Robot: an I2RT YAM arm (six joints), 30 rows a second.
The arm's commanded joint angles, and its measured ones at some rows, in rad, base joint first. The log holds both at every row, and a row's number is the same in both.
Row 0, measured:
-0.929, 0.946, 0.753, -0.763, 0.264, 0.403
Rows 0 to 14, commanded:
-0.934, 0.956, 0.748, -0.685, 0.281, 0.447
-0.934, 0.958, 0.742, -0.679, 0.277, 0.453
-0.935, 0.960, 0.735, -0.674, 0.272, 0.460
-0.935, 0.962, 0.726, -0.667, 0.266, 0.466
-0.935, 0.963, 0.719, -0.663, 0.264, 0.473
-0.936, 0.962, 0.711, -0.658, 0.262, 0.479
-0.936, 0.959, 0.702, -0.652, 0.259, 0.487
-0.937, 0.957, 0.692, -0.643, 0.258, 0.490
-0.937, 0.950, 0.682, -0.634, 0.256, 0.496
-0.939, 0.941, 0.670, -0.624, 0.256, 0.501
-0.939, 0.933, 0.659, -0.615, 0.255, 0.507
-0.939, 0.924, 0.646, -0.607, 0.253, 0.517
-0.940, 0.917, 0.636, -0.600, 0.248, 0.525
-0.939, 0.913, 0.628, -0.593, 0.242, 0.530
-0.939, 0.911, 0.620, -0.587, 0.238, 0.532
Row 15, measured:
-0.934, 0.942, 0.627, -0.672, 0.239, 0.486
